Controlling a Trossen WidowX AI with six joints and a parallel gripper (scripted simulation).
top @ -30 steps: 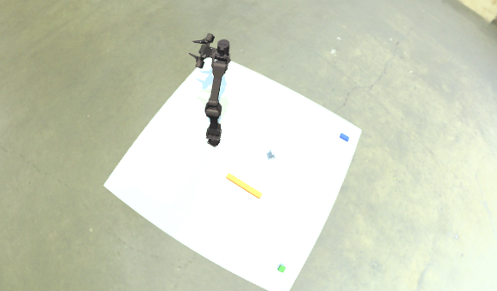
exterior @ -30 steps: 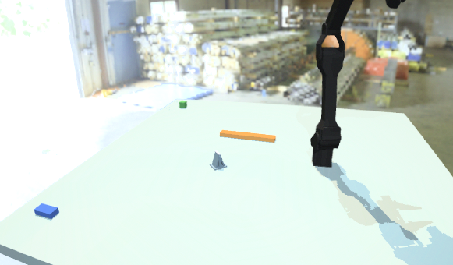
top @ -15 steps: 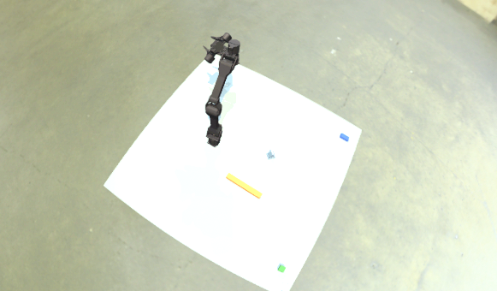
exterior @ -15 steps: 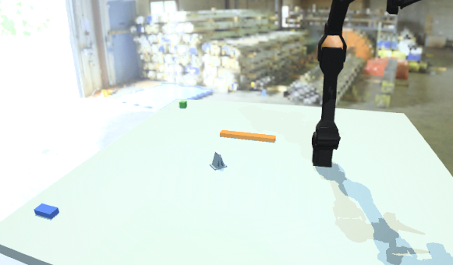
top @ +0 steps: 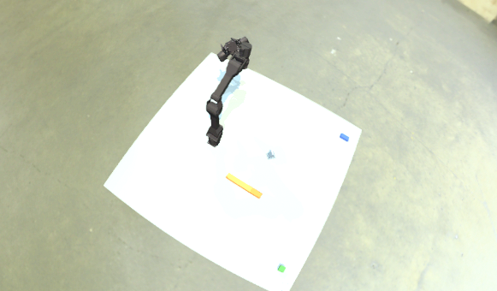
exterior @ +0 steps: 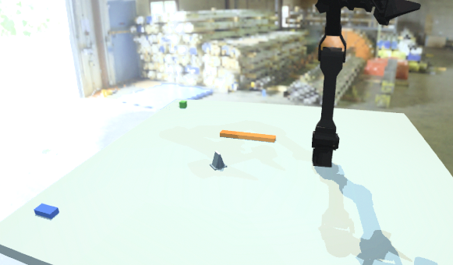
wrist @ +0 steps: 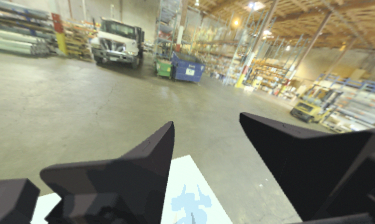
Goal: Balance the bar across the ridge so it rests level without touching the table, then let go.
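Right now the orange bar is 450 mm ahead of my gripper tip, 480 mm to the right of it and 520 mm below it. Also, from my gripper tip: blue block (880 mm ahead, 170 mm to the left, 520 mm below); green block (880 mm ahead, 830 mm to the right, 520 mm below).
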